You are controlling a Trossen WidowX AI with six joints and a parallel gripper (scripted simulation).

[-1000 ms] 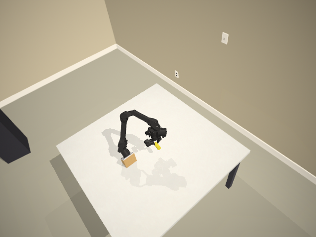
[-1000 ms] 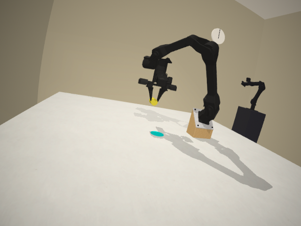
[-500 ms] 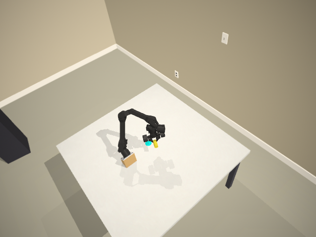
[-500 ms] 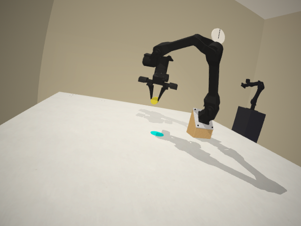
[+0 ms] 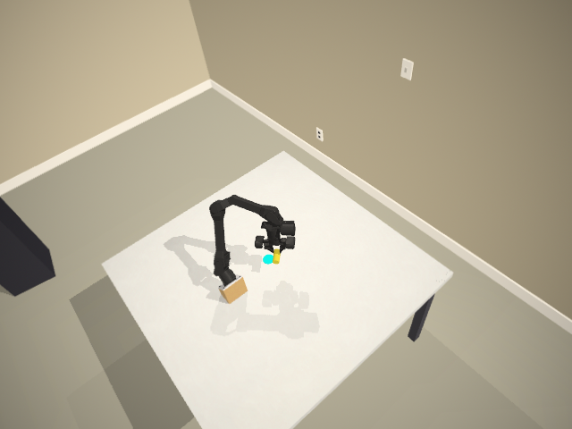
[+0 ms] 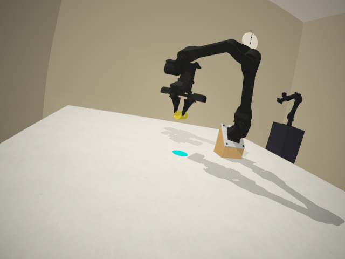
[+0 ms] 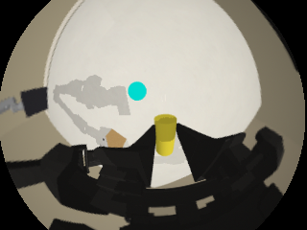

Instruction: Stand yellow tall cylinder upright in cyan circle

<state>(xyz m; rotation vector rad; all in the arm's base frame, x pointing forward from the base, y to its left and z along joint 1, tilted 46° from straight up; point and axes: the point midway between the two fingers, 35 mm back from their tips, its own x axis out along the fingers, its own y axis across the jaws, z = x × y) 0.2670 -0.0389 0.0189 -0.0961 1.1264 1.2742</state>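
Now: gripper tip 20 mm past the cyan circle, 80 mm to the right of it and 140 mm above it. Round my gripper tip: yellow cylinder: 10 mm behind, 20 mm to the right.
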